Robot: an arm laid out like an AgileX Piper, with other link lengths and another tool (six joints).
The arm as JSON. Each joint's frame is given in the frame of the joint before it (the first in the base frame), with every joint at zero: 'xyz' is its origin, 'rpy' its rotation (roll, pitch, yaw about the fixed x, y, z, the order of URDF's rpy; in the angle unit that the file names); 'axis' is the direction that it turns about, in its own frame. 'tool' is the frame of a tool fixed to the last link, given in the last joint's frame.
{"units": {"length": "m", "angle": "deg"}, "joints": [
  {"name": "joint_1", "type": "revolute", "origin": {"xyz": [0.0, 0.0, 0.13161], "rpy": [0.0, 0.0, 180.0]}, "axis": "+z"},
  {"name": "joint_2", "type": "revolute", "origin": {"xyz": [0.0, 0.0, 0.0], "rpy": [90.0, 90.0, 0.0]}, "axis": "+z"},
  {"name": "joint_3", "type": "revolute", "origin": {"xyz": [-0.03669, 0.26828, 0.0], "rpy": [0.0, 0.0, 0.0]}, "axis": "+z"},
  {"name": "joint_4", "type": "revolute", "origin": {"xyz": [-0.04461, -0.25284, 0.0], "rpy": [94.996, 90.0, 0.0]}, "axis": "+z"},
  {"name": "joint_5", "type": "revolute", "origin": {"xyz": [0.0, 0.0, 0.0], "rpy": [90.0, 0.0, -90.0]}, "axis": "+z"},
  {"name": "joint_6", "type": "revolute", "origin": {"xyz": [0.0, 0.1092, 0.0], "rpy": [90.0, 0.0, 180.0]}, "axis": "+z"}
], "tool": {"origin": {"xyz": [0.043, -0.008, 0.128], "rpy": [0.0, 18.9, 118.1]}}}
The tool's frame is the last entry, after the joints.
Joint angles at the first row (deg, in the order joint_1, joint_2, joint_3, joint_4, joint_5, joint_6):
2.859, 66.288, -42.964, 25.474, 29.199, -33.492
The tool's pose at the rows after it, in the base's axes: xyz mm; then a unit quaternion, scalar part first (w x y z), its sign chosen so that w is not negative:
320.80, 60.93, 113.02, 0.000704, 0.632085, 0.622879, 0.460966
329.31, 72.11, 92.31, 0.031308, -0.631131, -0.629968, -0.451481
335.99, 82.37, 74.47, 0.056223, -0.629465, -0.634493, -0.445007
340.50, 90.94, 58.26, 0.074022, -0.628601, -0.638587, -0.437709
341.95, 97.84, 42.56, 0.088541, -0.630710, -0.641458, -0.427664
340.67, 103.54, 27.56, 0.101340, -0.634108, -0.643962, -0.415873
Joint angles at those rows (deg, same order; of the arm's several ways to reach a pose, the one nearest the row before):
3.013, 73.397, -44.571, 31.508, 29.122, -40.361
3.276, 79.484, -46.103, 37.242, 29.087, -46.469
3.787, 84.542, -47.388, 41.985, 28.878, -51.388
4.597, 88.722, -48.386, 45.190, 28.355, -54.716
5.532, 92.260, -49.113, 46.955, 27.781, -56.385
6.483, 95.256, -49.554, 47.900, 27.254, -57.164

